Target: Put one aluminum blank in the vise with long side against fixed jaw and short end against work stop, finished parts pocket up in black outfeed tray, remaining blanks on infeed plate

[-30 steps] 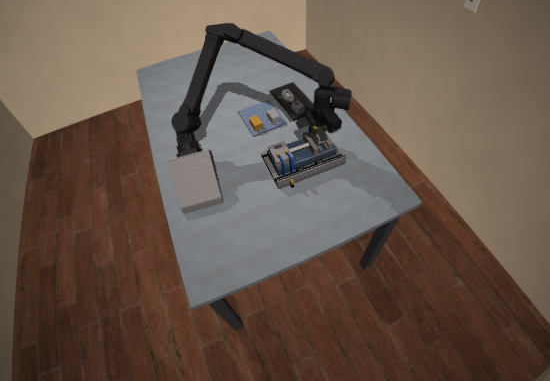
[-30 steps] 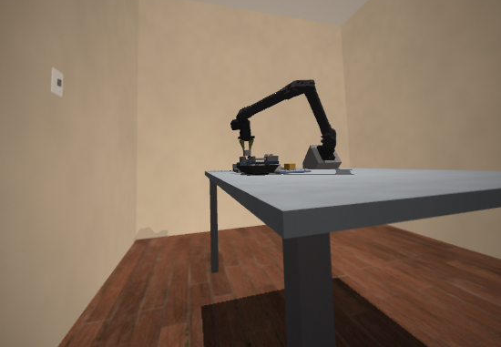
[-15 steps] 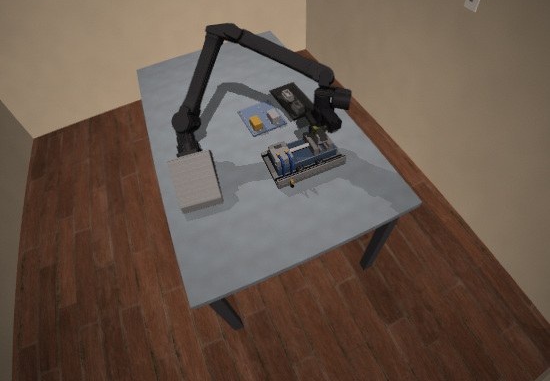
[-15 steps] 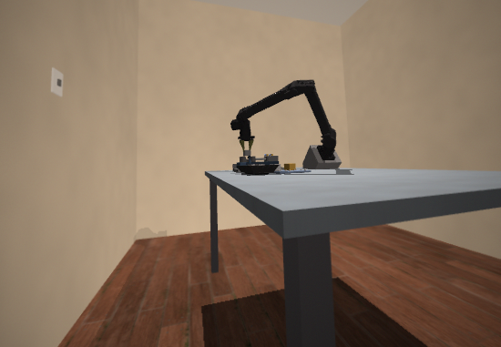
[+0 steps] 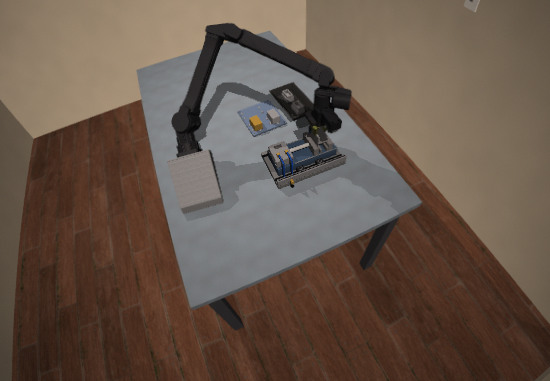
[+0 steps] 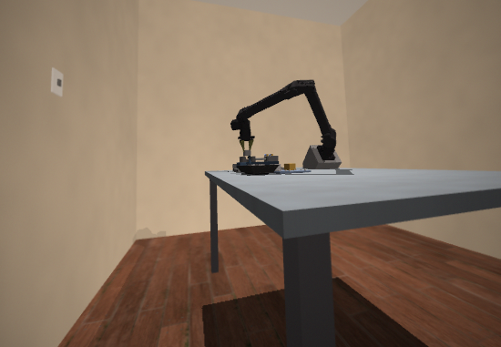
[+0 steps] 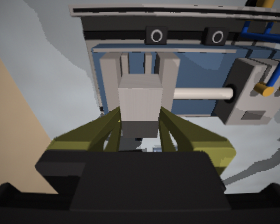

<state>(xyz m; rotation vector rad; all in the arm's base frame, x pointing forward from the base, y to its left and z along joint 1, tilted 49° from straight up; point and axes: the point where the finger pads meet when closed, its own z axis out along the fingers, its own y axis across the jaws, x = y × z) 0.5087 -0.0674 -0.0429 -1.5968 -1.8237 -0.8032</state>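
Right now my hand is 7 cm past the blue vise base and 10 cm above it. Round my hand: yellow brass blank 21 cm behind, 24 cm to the left, 11 cm below.
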